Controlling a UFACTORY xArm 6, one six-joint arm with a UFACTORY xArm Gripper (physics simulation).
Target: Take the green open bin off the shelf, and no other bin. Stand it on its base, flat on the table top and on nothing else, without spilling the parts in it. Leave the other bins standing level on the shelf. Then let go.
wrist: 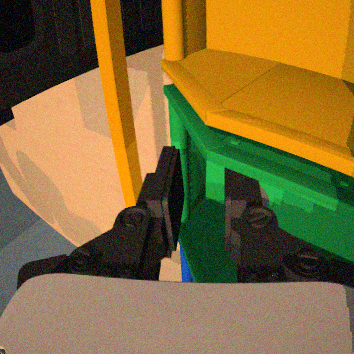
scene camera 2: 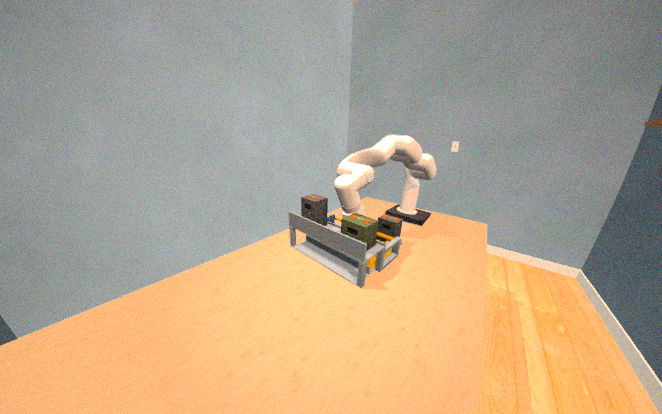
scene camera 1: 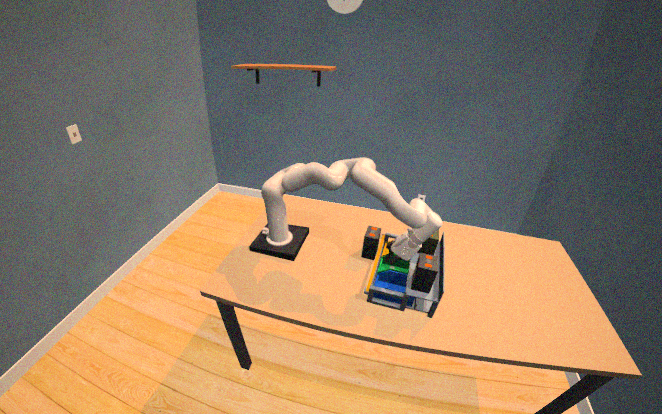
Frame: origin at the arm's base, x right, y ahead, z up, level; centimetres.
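Seen in the pictures: gripper, fingertip midpoint: [wrist: 202, 170] [scene camera 1: 387, 261]; arm's base, link origin: [scene camera 2: 406, 211] [scene camera 1: 279, 238].
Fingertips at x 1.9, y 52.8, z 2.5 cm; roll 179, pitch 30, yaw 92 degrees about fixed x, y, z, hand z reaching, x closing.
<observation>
Offsets run from my fingertips to a thing's top centre. "spot": to the spot under its first point.
The green open bin @(dy +5.2, dx +2.1, dz +2.6 cm) [scene camera 1: 386, 267] [wrist: 305, 230] stands on the shelf [scene camera 1: 387, 291] [scene camera 2: 327, 236] between the yellow bin @(spot: dy +1.8, dx -6.4, dz -4.6 cm) [wrist: 280, 25] and the blue bin @(dy +4.9, dx +13.3, dz +2.6 cm) [scene camera 1: 392, 281] [wrist: 185, 267]. A small light part @(dy +0.9, dx +4.7, dz -3.6 cm) [wrist: 265, 196] shows in it, partly behind the right finger. My gripper [wrist: 202, 170] is partly open, pointing down at the green bin's front end. In the wrist view the right finger is over the bin's inside and the left finger is near its front edge, with a gap between them. Whether either finger touches the bin cannot be told. Scene camera 2 hides the green bin.
An orange bar @(dy -4.9, dx +1.6, dz +1.0 cm) [scene camera 1: 376, 265] [wrist: 112, 75] runs along the shelf's front. A dark box @(dy -9.1, dx -9.2, dz +7.7 cm) [scene camera 1: 371, 242] [scene camera 2: 390, 227] stands on the table before it. Another dark box @(dy +14.2, dx +14.3, dz +16.9 cm) [scene camera 1: 425, 275] [scene camera 2: 314, 210] and an olive box @(dy +15.7, dx -8.7, dz +14.4 cm) [scene camera 2: 359, 230] stand at the shelf's back.
</observation>
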